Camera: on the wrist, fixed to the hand. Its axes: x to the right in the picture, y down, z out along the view.
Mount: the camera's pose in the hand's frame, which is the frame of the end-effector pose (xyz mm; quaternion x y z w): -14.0 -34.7 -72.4 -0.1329 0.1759 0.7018 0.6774
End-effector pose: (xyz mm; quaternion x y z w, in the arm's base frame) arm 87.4 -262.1 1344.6 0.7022 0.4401 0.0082 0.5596
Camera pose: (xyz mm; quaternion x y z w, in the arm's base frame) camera 21.2 -215.0 1350.9 0.7087 -0.0973 0.5803 0.3892
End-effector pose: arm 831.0 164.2 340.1 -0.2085 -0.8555 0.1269 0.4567
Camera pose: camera 890.0 128.9 383.9 -0.8246 -0.3697 0.2561 0.3431
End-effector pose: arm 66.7 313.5 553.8 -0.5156 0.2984 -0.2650 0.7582
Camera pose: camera 1.3 266.9 567.9 -0.1940 0.7326 0.3016 0.5786
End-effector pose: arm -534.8 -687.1 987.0 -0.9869 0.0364 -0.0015 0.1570
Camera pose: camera -547.3 -675.6 1066.7 0.6636 -0.7451 0.0596 0.0302
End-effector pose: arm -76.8 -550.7 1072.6 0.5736 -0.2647 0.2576 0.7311
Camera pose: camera -56.7 -488.4 1024.1 0.0603 -0.4875 0.7533 0.4373
